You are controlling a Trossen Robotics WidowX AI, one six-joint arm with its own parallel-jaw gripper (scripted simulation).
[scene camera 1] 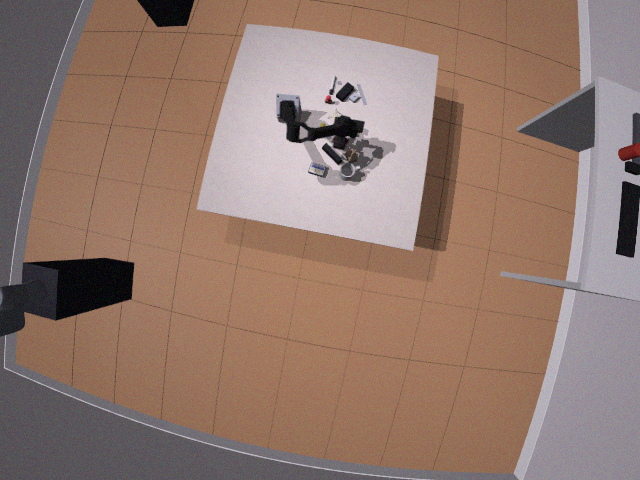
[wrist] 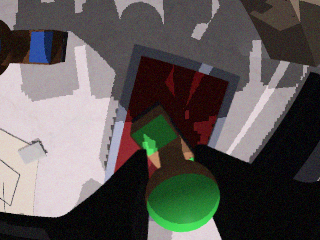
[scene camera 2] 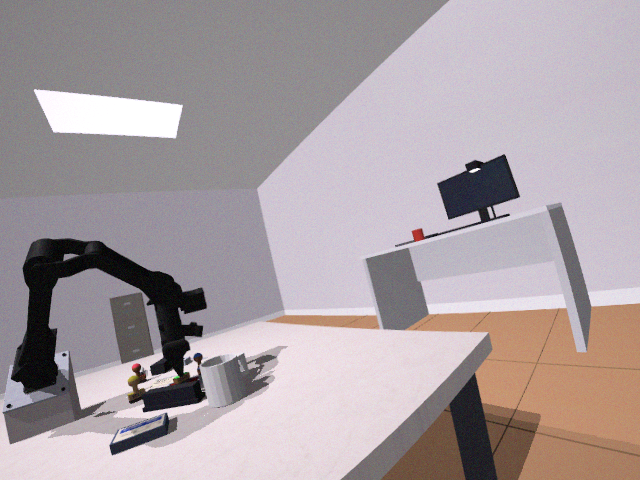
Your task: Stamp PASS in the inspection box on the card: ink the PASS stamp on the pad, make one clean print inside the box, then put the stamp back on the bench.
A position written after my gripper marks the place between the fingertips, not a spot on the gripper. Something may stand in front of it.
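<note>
You'd see my gripper point(scene camera 2: 181, 375) point(wrist: 170, 155) in both scene camera 2 and the wrist view. There's a green-knobbed stamp point(wrist: 181, 191) here, and a white mug point(scene camera 2: 223, 381) too, though in the wrist view the mug is out of frame. I can see a dark long block point(scene camera 2: 188, 393) as well.
</note>
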